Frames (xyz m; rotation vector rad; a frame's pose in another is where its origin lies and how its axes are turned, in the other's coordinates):
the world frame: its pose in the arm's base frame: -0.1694 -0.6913 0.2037 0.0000 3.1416 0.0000
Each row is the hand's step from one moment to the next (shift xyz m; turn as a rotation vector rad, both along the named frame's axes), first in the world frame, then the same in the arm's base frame.
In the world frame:
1: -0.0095 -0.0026 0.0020 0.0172 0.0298 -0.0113
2: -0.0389 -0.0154 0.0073 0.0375 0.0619 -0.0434
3: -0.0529 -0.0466 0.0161 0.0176 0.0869 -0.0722
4: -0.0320 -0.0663 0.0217 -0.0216 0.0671 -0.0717
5: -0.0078 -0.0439 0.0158 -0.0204 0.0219 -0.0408
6: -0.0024 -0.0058 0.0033 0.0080 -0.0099 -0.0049
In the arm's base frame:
1: 0.0095 -0.0026 -0.0020 -0.0172 0.0298 0.0113
2: 0.0389 -0.0154 -0.0073 -0.0375 0.0619 0.0434
3: 0.0529 -0.0466 -0.0161 -0.0176 0.0869 0.0722
4: 0.0320 -0.0663 -0.0217 0.0216 0.0671 0.0717
5: 0.0078 -0.0439 -0.0158 0.0204 0.0219 0.0408
6: 0.0024 -0.0058 -0.0033 -0.0080 -0.0099 0.0049

